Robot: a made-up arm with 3 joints. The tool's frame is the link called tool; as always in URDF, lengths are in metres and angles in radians.
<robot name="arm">
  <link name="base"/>
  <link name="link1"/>
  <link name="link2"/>
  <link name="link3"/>
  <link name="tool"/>
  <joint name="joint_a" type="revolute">
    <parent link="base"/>
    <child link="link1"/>
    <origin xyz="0 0 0.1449" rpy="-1.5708 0 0"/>
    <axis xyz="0 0 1"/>
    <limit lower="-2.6" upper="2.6"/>
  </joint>
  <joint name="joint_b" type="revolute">
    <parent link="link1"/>
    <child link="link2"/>
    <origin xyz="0.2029 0.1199 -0.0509" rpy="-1.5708 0 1.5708"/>
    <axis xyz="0 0 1"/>
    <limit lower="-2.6" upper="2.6"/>
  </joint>
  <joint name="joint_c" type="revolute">
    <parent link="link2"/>
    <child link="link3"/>
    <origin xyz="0.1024 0.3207 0.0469" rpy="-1.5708 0 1.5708"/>
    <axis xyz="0 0 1"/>
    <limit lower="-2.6" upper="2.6"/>
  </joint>
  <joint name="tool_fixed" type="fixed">
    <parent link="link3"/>
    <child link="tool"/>
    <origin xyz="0.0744 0.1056 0.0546" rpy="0 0 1.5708"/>
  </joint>
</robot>
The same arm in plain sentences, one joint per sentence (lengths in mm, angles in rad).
The arm has three revolute joints in a row. What follows holds with every joint at zero, and every direction is one of the base frame's. The first joint lies 144.9 mm along +z from the base frame's origin and rotates about +y, from -2.6 to 2.6 rad. The second joint lies 202.9 mm along +x and 50.9 mm along -y and 119.9 mm along -z from the first joint and rotates about -x, from -2.6 to 2.6 rad. The third joint lies 46.9 mm along -x and 320.7 mm along -y and 102.4 mm along -z from the second joint and rotates about +z, from -2.6 to 2.6 rad. The tool frame, which is the frame that the pose is given for, lies 105.6 mm along +x and 74.4 mm along -y and 54.6 mm along +z from the third joint; its axes are the base frame's turned by roll 0, pitch 0 and yaw 0 rad (as in URDF: about the fixed x, then y, then z).
